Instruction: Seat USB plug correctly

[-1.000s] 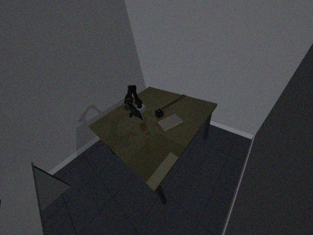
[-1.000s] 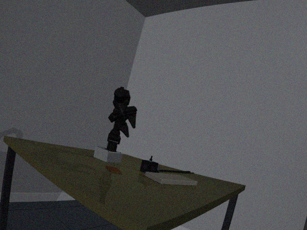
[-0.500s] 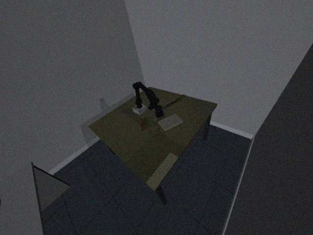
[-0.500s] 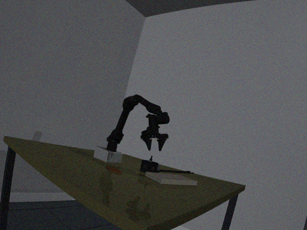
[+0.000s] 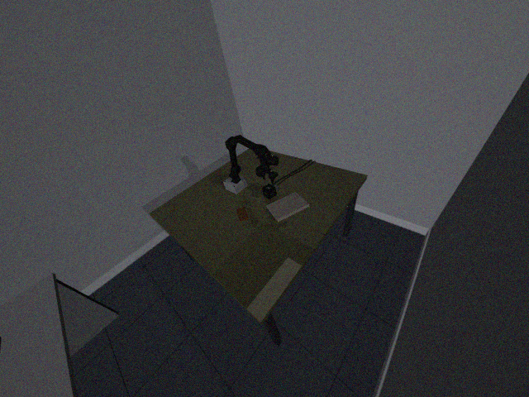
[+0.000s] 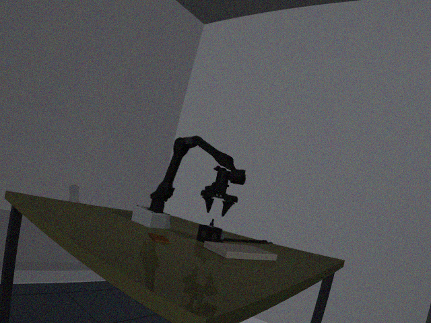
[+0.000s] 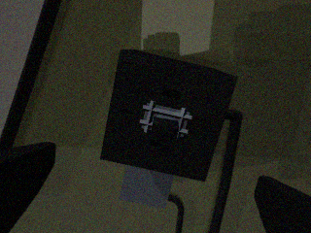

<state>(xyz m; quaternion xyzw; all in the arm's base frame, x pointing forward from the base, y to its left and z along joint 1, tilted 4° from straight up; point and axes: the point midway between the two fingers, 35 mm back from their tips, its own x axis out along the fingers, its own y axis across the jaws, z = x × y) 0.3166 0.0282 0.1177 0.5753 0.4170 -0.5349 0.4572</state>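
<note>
The dark USB plug is 4 cm below my gripper tip. From my gripper tip the other things lie so: small orange card: 27 cm to the right, 13 cm below, 8 cm behind; then pale flat notebook: 19 cm ahead, 12 cm below, 7 cm to the right.
</note>
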